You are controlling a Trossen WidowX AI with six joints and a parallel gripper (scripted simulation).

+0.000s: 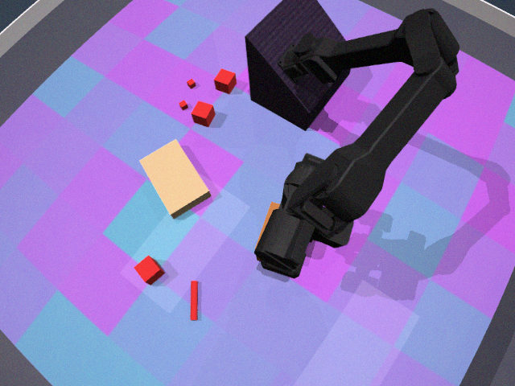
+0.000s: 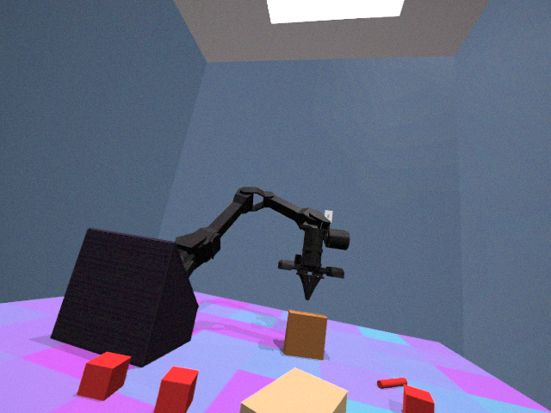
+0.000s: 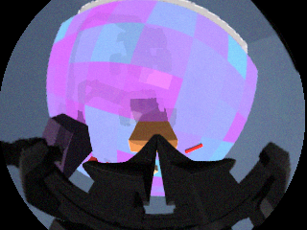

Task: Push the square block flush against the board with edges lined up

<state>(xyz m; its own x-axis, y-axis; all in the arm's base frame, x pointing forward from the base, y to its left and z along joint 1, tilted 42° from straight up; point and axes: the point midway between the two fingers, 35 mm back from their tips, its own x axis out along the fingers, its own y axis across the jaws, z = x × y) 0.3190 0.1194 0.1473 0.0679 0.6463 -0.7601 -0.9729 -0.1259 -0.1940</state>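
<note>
Now: gripper tip 80 mm above the orange square block, 40 mm to the left of it and 10 mm short of it. The rest, counted from my gripper tip: board 300 mm to the right, 110 mm below; thin red rod 200 mm ahead, 120 mm below, 110 mm to the right.
</note>
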